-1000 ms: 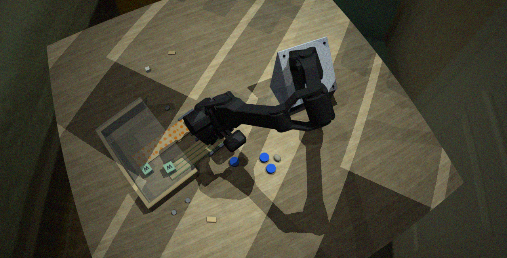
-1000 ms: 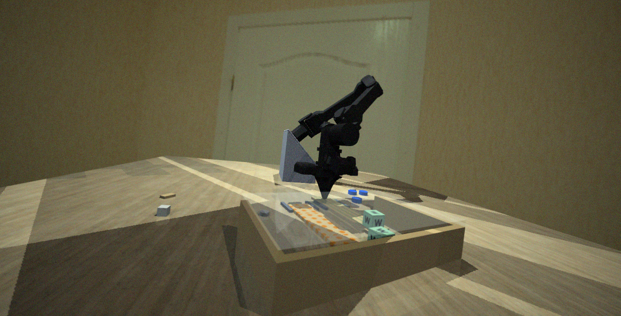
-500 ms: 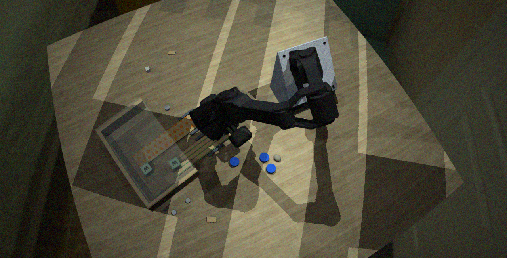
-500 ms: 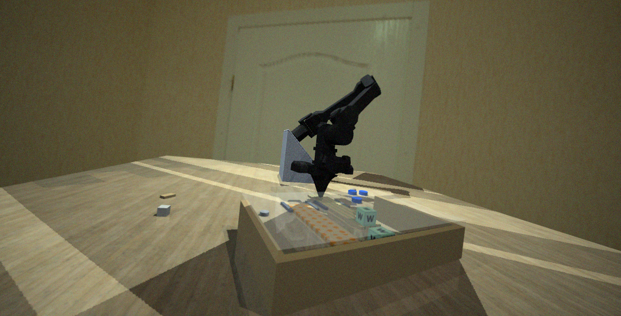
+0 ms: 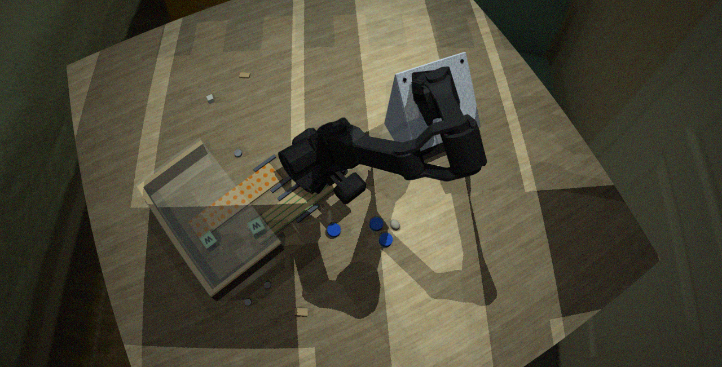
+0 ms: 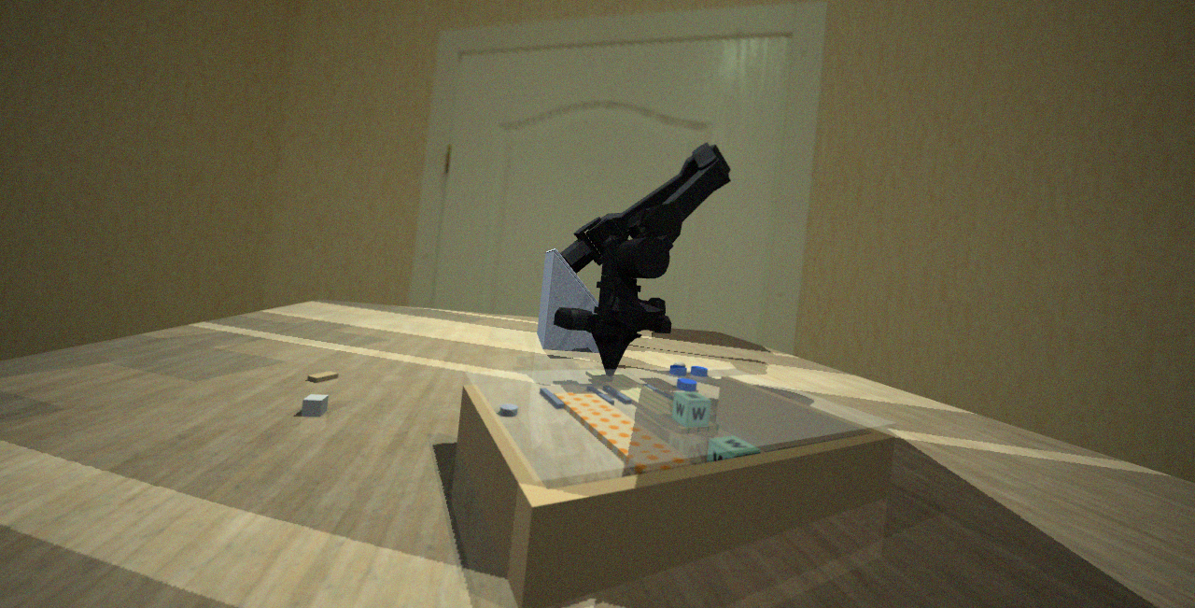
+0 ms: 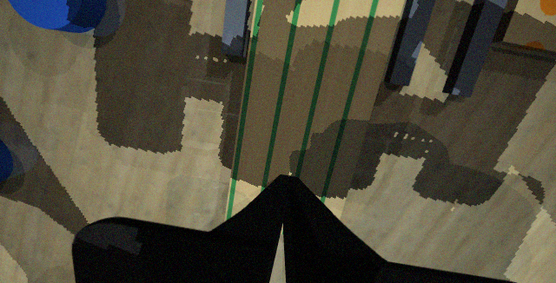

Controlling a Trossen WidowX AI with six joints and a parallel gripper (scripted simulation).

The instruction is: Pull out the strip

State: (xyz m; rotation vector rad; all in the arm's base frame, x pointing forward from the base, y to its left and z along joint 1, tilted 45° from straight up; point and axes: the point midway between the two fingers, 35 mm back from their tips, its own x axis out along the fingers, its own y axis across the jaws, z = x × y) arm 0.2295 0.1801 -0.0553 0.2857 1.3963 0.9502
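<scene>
Now: the green-lined strip 90 mm ahead of my gripper tip and 40 mm to the left of it. The rest, counted from my gripper tip: grey pebble 120 mm behind, 150 mm to the left.
</scene>
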